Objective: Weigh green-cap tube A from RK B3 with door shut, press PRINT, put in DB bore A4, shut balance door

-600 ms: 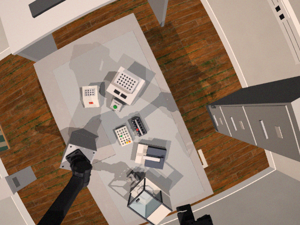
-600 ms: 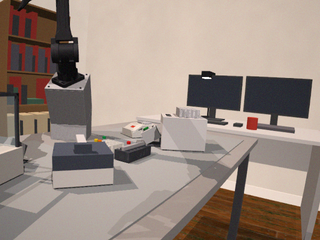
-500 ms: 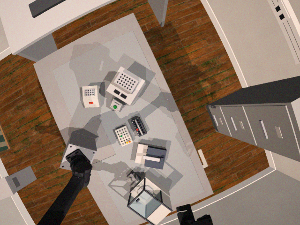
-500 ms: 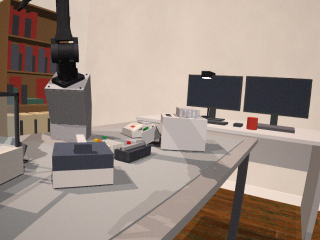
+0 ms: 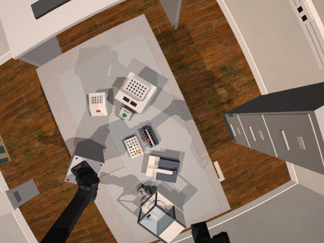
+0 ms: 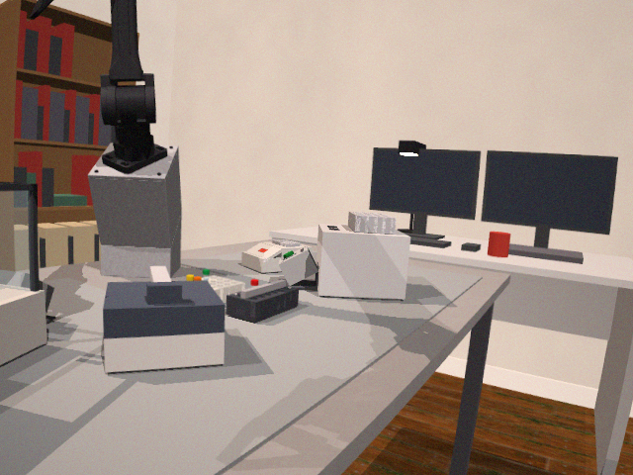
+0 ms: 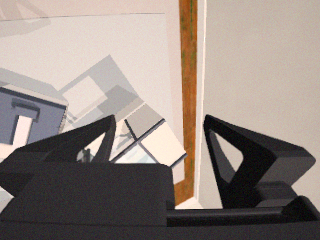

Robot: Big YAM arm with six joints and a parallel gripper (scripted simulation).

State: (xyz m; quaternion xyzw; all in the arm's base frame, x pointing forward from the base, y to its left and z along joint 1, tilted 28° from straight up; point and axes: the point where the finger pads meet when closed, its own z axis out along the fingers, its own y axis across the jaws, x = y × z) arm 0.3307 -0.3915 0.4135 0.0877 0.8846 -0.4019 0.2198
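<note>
The tinted glass pane is 24 cm behind my hand, 17 cm below it and 9 cm to the left of it. The rest, counted from my hand: spectrophotometer 31 cm below, 26 cm to the left, 5 cm behind; white print key 31 cm below, 27 cm behind, 20 cm to the left; pale pan 30 cm below, 23 cm behind, 6 cm to the left.
</note>
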